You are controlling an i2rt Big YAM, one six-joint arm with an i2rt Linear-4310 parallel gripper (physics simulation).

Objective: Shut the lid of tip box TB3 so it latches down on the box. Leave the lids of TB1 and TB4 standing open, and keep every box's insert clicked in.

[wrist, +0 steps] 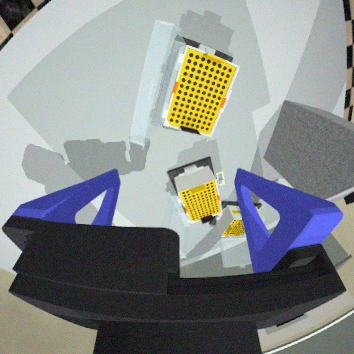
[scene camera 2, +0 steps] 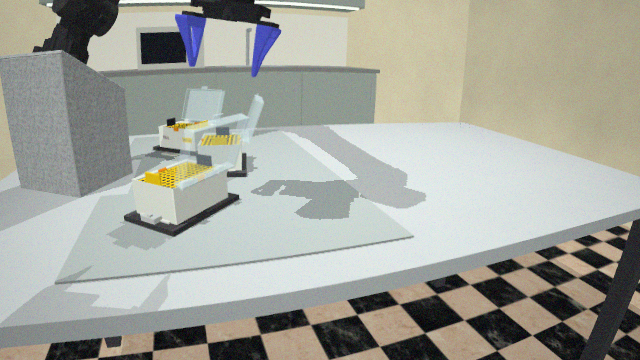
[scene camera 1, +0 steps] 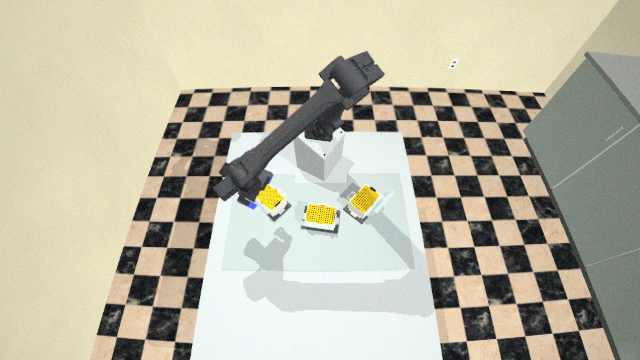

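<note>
TB3, by its place the nearest box, has a yellow insert seated in it; its label is not readable. Its clear lid stands open along one long side. The middle box and the far box hold yellow inserts. The middle box's lid and the far box's lid stand open. My gripper is open and empty, high above the boxes.
The boxes stand on a pale mat on the white table. The grey robot pedestal rises beside them. The arm reaches over the mat's left side in scene camera 1.
</note>
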